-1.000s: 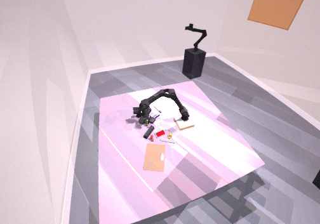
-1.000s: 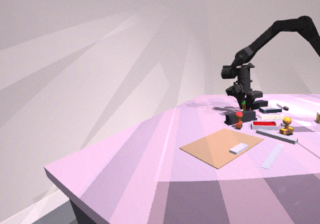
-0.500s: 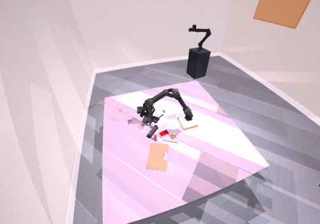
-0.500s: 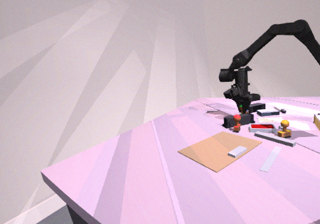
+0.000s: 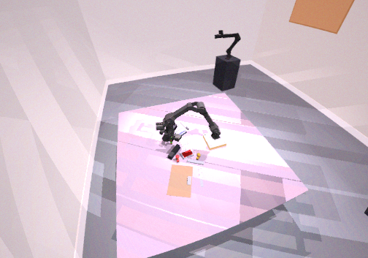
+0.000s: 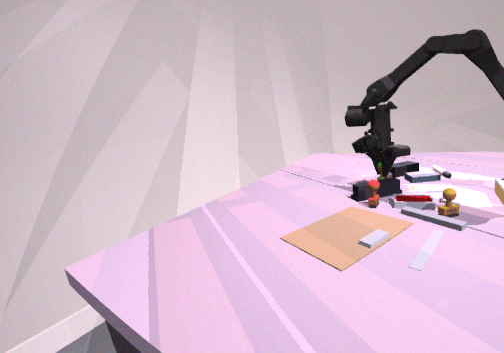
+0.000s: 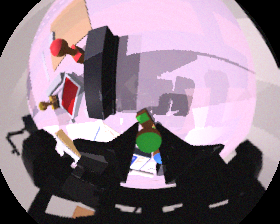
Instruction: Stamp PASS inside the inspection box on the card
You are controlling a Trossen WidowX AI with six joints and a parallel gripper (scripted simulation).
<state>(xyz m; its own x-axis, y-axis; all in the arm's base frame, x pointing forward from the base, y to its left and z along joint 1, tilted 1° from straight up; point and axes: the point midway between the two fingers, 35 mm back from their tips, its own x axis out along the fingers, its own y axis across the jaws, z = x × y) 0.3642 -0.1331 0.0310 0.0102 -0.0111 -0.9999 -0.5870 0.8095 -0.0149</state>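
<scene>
Now: the blue-knobbed stamp 50 mm to the right of my gripper tip, 20 mm behind it and 10 mm below it. From my gripper tip the other things lie so: red ink pad: 170 mm to the left, 70 mm behind, 30 mm below; green-knobbed stamp: right at my gripper tip; red-knobbed stamp: 180 mm to the left, 20 mm ahead, 10 mm below.
</scene>
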